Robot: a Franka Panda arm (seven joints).
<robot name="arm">
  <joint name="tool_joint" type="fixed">
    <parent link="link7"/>
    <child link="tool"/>
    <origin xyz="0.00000 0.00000 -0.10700" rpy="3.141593 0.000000 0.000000"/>
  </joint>
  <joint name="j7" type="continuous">
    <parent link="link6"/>
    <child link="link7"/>
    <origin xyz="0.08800 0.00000 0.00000"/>
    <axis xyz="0 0 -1"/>
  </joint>
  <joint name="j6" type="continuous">
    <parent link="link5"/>
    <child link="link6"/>
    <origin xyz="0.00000 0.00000 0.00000"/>
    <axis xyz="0 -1 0"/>
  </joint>
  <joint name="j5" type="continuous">
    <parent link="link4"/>
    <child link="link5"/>
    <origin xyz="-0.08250 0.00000 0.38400"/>
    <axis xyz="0 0 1"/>
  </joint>
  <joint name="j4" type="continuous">
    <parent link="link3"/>
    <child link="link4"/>
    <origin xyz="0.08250 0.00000 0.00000"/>
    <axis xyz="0 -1 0"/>
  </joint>
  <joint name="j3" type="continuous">
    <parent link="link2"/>
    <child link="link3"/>
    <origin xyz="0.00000 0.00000 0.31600"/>
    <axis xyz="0 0 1"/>
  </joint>
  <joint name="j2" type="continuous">
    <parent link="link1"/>
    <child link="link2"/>
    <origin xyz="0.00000 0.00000 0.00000"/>
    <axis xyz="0 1 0"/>
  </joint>
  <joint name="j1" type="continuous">
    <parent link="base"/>
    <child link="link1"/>
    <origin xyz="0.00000 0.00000 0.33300"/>
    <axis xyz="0 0 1"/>
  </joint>
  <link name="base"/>
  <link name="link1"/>
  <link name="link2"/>
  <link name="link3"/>
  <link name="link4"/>
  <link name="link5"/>
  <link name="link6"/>
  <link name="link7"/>
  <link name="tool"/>
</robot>
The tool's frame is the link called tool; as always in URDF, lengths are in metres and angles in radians. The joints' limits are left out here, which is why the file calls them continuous.
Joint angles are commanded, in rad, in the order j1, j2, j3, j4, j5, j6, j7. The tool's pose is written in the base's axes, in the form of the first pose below.
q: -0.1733, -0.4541, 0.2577, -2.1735, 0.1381, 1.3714, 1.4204
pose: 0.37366, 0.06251, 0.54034, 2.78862, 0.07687, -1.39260
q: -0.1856, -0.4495, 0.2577, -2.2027, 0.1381, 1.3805, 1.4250
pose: 0.37314, 0.05618, 0.52645, 2.76406, 0.07883, -1.41457
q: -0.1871, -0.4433, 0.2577, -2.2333, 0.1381, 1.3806, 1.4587
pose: 0.37038, 0.05377, 0.51111, 2.72556, 0.07049, -1.45331
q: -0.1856, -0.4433, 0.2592, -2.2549, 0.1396, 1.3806, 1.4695
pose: 0.36716, 0.05395, 0.50186, 2.70334, 0.06822, -1.46453
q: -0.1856, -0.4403, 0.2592, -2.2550, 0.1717, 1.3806, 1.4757
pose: 0.36760, 0.05775, 0.50092, 2.70233, 0.09741, -1.47828
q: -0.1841, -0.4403, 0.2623, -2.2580, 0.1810, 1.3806, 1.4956
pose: 0.36693, 0.06052, 0.49955, 2.69778, 0.09671, -1.49501
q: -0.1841, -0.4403, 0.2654, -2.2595, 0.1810, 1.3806, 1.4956
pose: 0.36658, 0.06168, 0.49875, 2.69594, 0.09546, -1.49255
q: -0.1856, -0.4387, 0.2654, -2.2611, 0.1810, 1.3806, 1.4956
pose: 0.36669, 0.06099, 0.49752, 2.69279, 0.09591, -1.49453
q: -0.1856, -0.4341, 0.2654, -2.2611, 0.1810, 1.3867, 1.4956
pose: 0.36825, 0.06085, 0.49610, 2.69443, 0.09669, -1.49476
